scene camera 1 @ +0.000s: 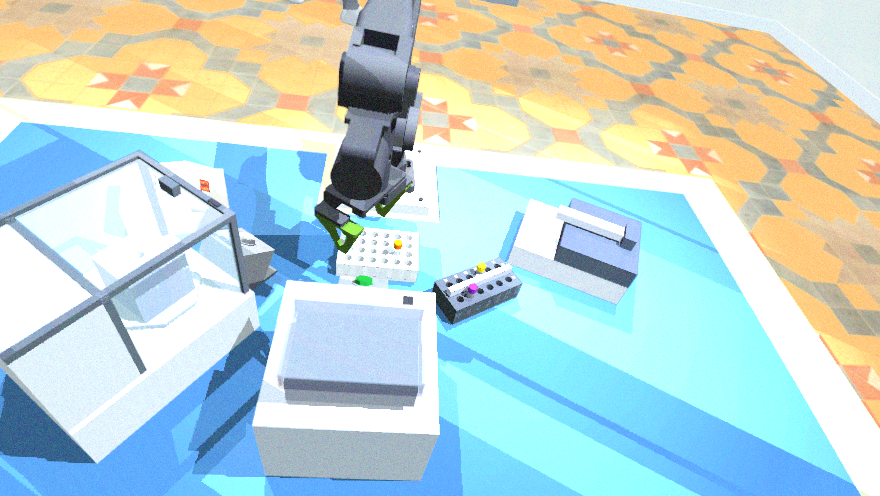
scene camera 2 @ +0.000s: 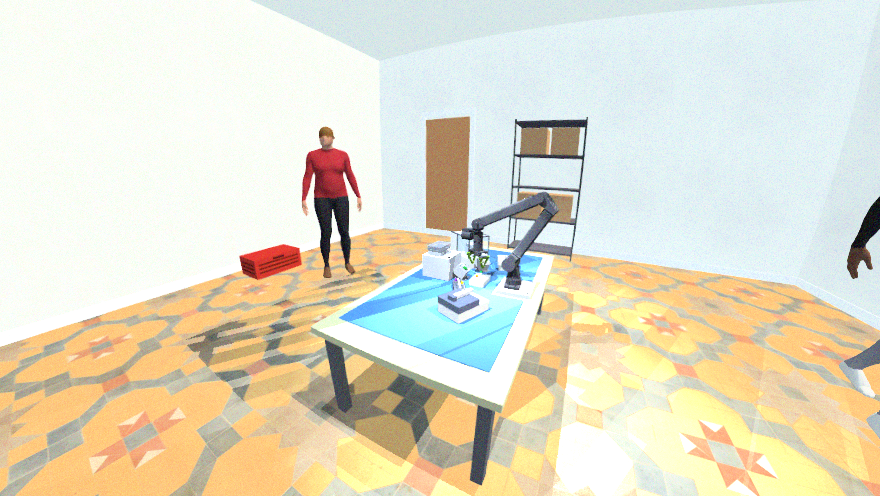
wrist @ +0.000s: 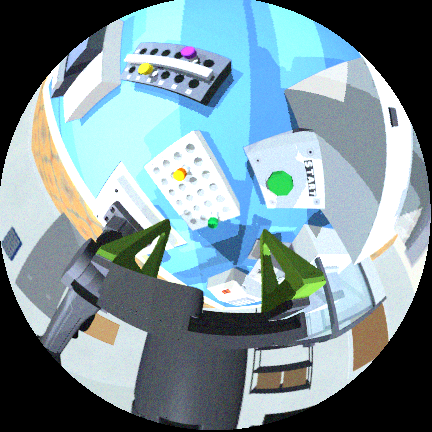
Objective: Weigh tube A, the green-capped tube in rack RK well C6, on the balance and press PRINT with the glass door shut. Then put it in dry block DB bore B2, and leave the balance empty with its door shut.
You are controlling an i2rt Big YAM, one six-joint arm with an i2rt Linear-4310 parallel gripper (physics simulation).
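Places are measured from the arm's base along level axes (x ahead, y left, z up), in centimetres.
Where they show: gripper, fingertip midpoint: (scene camera 1: 362, 232) (scene camera 2: 477, 266) (wrist: 214, 228); arm's base at its link origin: (scene camera 2: 512, 285) (wrist: 127, 226).
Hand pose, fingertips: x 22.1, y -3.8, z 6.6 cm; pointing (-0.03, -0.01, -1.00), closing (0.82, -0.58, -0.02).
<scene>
Things, the pixels of their top centre, and the offset from my fingertips. "spot": a spot on its surface instead.
- white rack at its top centre: (wrist: 191, 189) (scene camera 1: 379, 247) (scene camera 2: 479, 277) dx -2.7, dy +3.0, dz -5.8 cm
- green-capped tube at its top centre: (wrist: 211, 224) dx -2.1, dy -1.8, dz -3.4 cm
- glass-walled balance at a spot on its surface: (scene camera 1: 172, 377) spot: dx +21.2, dy -22.0, dz -4.8 cm
- yellow-capped at its top centre: (wrist: 142, 67) (scene camera 1: 481, 265) dx +2.8, dy +18.7, dz -3.2 cm
- magenta-capped at its top centre: (wrist: 187, 50) (scene camera 1: 473, 286) dx +7.2, dy +16.7, dz -3.2 cm
- orange-capped tube at its top centre: (wrist: 178, 175) (scene camera 1: 398, 242) dx -1.5, dy +5.8, dz -3.4 cm
- green START button at its top centre: (wrist: 283, 186) (scene camera 1: 364, 277) dx +7.6, dy +0.4, dz -1.4 cm
- large white lidded machine at its top centre: (scene camera 1: 362, 287) (scene camera 2: 448, 245) dx +18.8, dy -0.4, dz +10.2 cm
- grey-lidded device at its top centre: (scene camera 1: 588, 216) (scene camera 2: 464, 290) dx -5.0, dy +37.6, dz +1.4 cm
- small box with an orange mark, top centre: (scene camera 1: 172, 178) (wrist: 235, 300) (scene camera 2: 506, 257) dx -12.0, dy -29.8, dz -1.8 cm
My gripper (scene camera 1: 364, 231) (scene camera 2: 478, 261) (wrist: 214, 228) is open and empty, pointing down above the white rack (scene camera 1: 382, 272) (wrist: 209, 154). The green-capped tube (wrist: 213, 222) stands at the rack's near corner, in line with the gap between the fingertips in the wrist view. In scene camera 1 its cap does not show; a finger covers that end of the rack. The glass-walled balance (scene camera 1: 172, 377) stands at left; its pan area looks empty, and its door's position is unclear. A dark two-row block (scene camera 1: 452, 308) (wrist: 216, 92), apparently the dry block, holds yellow-capped (scene camera 1: 481, 267) (wrist: 145, 69) and magenta-capped (scene camera 1: 472, 288) (wrist: 188, 52) tubes.
An orange-capped tube (scene camera 1: 398, 244) (wrist: 179, 174) stands in the rack. A green START button (scene camera 1: 363, 280) (wrist: 280, 183) lies beside the rack, by a large white lidded machine (scene camera 1: 348, 452). A grey-lidded device (scene camera 1: 560, 280) stands right. A small box with an orange mark (scene camera 1: 204, 184) (wrist: 226, 291) stands behind the balance.
</scene>
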